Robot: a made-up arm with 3 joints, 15 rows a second.
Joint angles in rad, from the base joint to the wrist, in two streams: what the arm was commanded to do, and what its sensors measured. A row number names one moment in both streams.
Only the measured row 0 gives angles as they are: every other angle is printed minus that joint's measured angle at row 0.
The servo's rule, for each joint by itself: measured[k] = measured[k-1] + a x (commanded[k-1-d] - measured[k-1]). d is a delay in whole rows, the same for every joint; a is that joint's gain. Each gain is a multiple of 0.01, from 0.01 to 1. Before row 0 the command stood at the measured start. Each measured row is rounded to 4 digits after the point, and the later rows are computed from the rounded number. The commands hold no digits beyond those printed.
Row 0, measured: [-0.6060 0.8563 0.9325]
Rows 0 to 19, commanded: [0.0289 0.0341 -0.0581]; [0.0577 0.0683 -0.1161]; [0.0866 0.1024 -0.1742]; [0.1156 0.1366 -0.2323]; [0.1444 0.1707 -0.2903]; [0.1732 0.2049 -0.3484]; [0.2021 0.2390 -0.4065]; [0.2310 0.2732 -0.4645]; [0.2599 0.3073 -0.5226]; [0.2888 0.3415 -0.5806]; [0.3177 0.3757 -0.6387]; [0.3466 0.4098 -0.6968]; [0.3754 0.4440 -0.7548]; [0.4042 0.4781 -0.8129]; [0.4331 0.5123 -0.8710]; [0.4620 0.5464 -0.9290]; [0.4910 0.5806 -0.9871]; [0.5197 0.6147 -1.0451]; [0.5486 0.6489 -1.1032]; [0.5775 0.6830 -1.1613]
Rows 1 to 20, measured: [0.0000 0.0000 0.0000]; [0.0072 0.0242 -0.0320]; [0.0198 0.0555 -0.0783]; [0.0365 0.0888 -0.1310]; [0.0563 0.1227 -0.1867]; [0.0783 0.1568 -0.2437]; [0.1020 0.1910 -0.3013]; [0.1270 0.2251 -0.3592]; [0.1530 0.2593 -0.4171]; [0.1797 0.2934 -0.4751]; [0.2070 0.3276 -0.5331]; [0.2347 0.3618 -0.5912]; [0.2627 0.3959 -0.6493]; [0.2909 0.4301 -0.7073]; [0.3192 0.4642 -0.7654]; [0.3477 0.4984 -0.8235]; [0.3763 0.5325 -0.8815]; [0.4050 0.5667 -0.9396]; [0.4337 0.6008 -0.9976]; [0.4624 0.6350 -1.0557]
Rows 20 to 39, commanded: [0.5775 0.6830 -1.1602]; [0.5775 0.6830 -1.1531]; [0.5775 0.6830 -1.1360]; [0.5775 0.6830 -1.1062]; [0.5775 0.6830 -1.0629]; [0.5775 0.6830 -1.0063]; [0.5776 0.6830 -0.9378]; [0.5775 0.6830 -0.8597]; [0.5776 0.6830 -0.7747]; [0.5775 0.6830 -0.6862]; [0.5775 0.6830 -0.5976]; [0.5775 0.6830 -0.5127]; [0.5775 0.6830 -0.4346]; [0.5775 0.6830 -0.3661]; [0.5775 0.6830 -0.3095]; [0.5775 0.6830 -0.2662]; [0.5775 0.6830 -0.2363]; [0.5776 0.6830 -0.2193]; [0.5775 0.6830 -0.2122]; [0.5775 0.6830 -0.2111]
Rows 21 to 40, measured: [0.4912 0.6691 -1.1138]; [0.5128 0.6790 -1.1393]; [0.5290 0.6818 -1.1469]; [0.5411 0.6827 -1.1409]; [0.5502 0.6829 -1.1218]; [0.5570 0.6830 -1.0894]; [0.5621 0.6830 -1.0437]; [0.5660 0.6830 -0.9855]; [0.5689 0.6830 -0.9163]; [0.5711 0.6830 -0.8384]; [0.5727 0.6830 -0.7547]; [0.5739 0.6830 -0.6683]; [0.5748 0.6830 -0.5827]; [0.5755 0.6830 -0.5012]; [0.5760 0.6830 -0.4269]; [0.5764 0.6830 -0.3623]; [0.5767 0.6830 -0.3094]; [0.5769 0.6830 -0.2692]; [0.5771 0.6830 -0.2418]; [0.5772 0.6830 -0.2255]
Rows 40 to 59, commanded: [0.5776 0.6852 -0.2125]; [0.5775 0.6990 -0.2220]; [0.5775 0.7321 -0.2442]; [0.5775 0.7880 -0.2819]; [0.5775 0.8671 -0.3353]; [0.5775 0.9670 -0.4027]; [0.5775 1.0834 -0.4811]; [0.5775 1.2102 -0.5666]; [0.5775 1.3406 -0.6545]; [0.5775 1.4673 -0.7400]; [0.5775 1.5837 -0.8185]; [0.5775 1.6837 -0.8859]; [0.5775 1.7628 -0.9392]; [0.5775 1.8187 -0.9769]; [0.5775 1.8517 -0.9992]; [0.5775 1.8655 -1.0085]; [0.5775 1.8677 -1.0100]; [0.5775 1.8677 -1.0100]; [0.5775 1.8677 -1.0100]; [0.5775 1.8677 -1.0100]
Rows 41 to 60, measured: [0.5773 0.6830 -0.2176]; [0.5774 0.6846 -0.2148]; [0.5774 0.6948 -0.2188]; [0.5774 0.7213 -0.2328]; [0.5774 0.7687 -0.2598]; [0.5774 0.8386 -0.3013]; [0.5774 0.9298 -0.3571]; [0.5774 1.0389 -0.4253]; [0.5774 1.1605 -0.5030]; [0.5774 1.2884 -0.5863]; [0.5774 1.4154 -0.6708]; [0.5774 1.5349 -0.7520]; [0.5774 1.6405 -0.8256]; [0.5774 1.7273 -0.8881]; [0.5774 1.7922 -0.9369]; [0.5774 1.8344 -0.9712]; [0.5774 1.8565 -0.9917]; [0.5774 1.8645 -1.0018]; [0.5774 1.8668 -1.0063]; [0.5774 1.8674 -1.0083]
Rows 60 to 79, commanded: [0.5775 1.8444 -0.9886]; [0.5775 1.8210 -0.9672]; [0.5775 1.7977 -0.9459]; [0.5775 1.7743 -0.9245]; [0.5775 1.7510 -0.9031]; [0.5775 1.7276 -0.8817]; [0.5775 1.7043 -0.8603]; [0.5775 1.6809 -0.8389]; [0.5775 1.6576 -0.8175]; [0.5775 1.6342 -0.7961]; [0.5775 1.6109 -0.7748]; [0.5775 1.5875 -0.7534]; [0.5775 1.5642 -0.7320]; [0.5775 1.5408 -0.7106]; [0.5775 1.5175 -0.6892]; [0.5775 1.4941 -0.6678]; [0.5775 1.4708 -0.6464]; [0.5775 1.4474 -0.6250]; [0.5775 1.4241 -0.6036]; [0.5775 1.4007 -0.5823]
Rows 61 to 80, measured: [0.5774 1.8676 -1.0092]; [0.5774 1.8511 -0.9979]; [0.5774 1.8297 -0.9810]; [0.5774 1.8070 -0.9617]; [0.5774 1.7838 -0.9412]; [0.5774 1.7605 -0.9202]; [0.5774 1.7371 -0.8990]; [0.5774 1.7138 -0.8777]; [0.5774 1.6904 -0.8564]; [0.5774 1.6671 -0.8350]; [0.5774 1.6437 -0.8136]; [0.5774 1.6204 -0.7923]; [0.5774 1.5970 -0.7709]; [0.5774 1.5737 -0.7495]; [0.5774 1.5503 -0.7281]; [0.5774 1.5270 -0.7067]; [0.5774 1.5036 -0.6853]; [0.5774 1.4803 -0.6639]; [0.5774 1.4569 -0.6425]; [0.5774 1.4336 -0.6211]
